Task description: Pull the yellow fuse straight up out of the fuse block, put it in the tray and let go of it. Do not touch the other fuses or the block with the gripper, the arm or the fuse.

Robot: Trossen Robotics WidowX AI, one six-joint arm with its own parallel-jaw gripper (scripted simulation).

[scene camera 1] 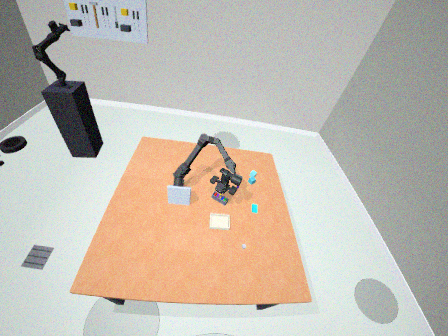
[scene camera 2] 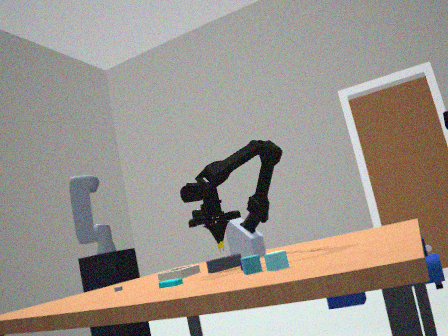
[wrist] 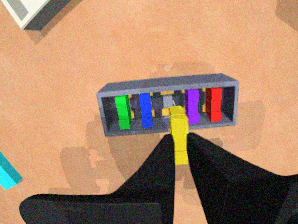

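The gripper [scene camera 2: 220,243] is holding a yellow fuse [wrist: 178,120].
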